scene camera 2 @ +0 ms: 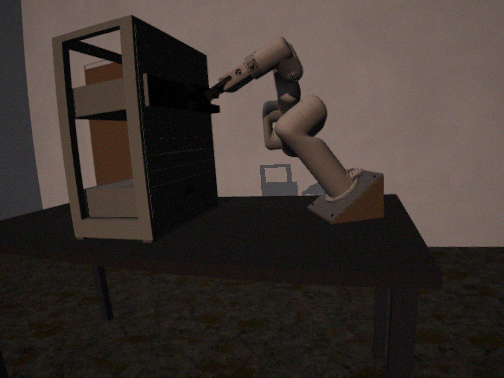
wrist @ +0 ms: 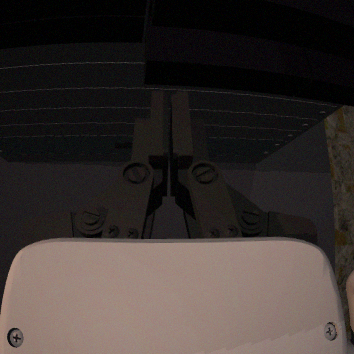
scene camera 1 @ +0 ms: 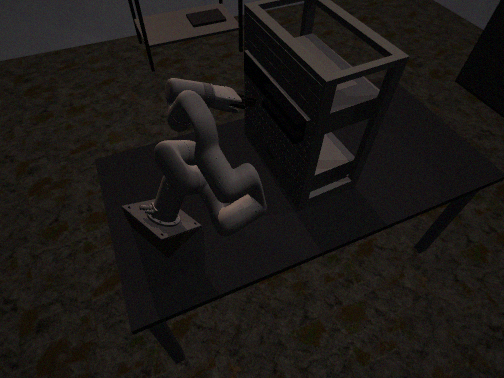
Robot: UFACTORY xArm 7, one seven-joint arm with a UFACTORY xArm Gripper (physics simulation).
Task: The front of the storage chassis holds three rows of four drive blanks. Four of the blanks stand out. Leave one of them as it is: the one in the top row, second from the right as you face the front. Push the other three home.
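Where they show: gripper, fingertip midpoint: [scene camera 2: 207, 96] [wrist: 168, 113] [scene camera 1: 254, 101]; arm's base at its link origin: [scene camera 2: 342, 190] [scene camera 1: 163, 217].
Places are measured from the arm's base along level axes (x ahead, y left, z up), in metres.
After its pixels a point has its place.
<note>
The storage chassis [scene camera 1: 367, 68] @(z 0.539, x 0.662, y -0.067 m) [scene camera 2: 142, 200] @(z 0.043, x 0.472, y 0.412 m) [wrist: 75, 100] @(z 0.180, x 0.478, y 0.226 m) stands upright on the table, its dark front facing the arm. Dark drive blanks [scene camera 1: 284, 119] @(z 0.327, x 0.472, y 0.029 m) [wrist: 250, 50] @(z 0.326, x 0.461, y 0.090 m) stand out from the front in the upper part. In scene camera 2 the end of a low blank [scene camera 2: 214, 108] @(z 0.312, x 0.460, y -0.008 m) juts out toward the arm. My gripper [scene camera 1: 253, 101] @(z 0.336, x 0.401, y 0.137 m) [scene camera 2: 209, 94] @(z 0.336, x 0.401, y 0.137 m) [wrist: 168, 113] @(z 0.336, x 0.401, y 0.137 m) is shut and empty. Its tips are close to the front, just above that jutting end in scene camera 2, and near the left end of the standing-out blanks in the wrist view. Contact, and the separate rows and columns, are too dark to tell.
The table [scene camera 1: 240, 260] @(z -0.077, x 0.233, y -0.224 m) [scene camera 2: 280, 240] @(z -0.077, x 0.116, y 0.317 m) carries the chassis and the arm's wedge-shaped base [scene camera 1: 185, 230] @(z -0.016, x 0.068, y -0.073 m) [scene camera 2: 365, 202] @(z -0.024, x -0.080, y 0.086 m). A shelf unit [scene camera 1: 170, 36] with a dark flat item stands behind. A dark block shows at the right edge of scene camera 1.
</note>
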